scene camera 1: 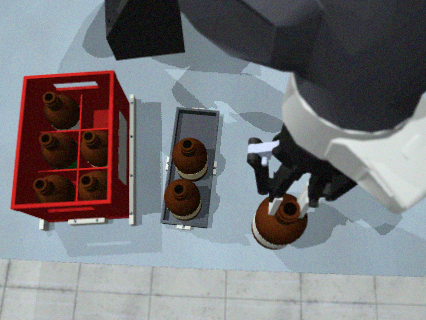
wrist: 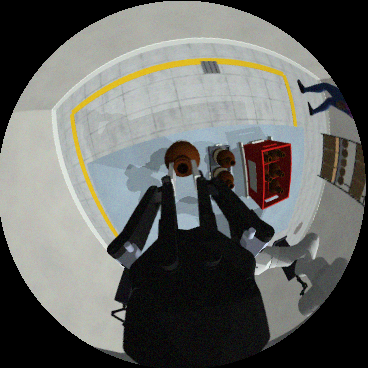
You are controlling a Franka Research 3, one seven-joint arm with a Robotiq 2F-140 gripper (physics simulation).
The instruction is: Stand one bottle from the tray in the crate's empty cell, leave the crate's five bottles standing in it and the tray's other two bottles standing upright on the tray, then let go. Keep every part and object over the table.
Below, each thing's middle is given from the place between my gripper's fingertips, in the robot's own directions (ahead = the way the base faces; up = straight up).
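Scene:
My gripper is 10 mm short of the brown bottle (scene camera 1: 274, 232) and 40 mm above it. As for the white rail (scene camera 1: 132, 145), I see it 160 mm behind my hand, 300 mm to the right of it and 320 mm below it.

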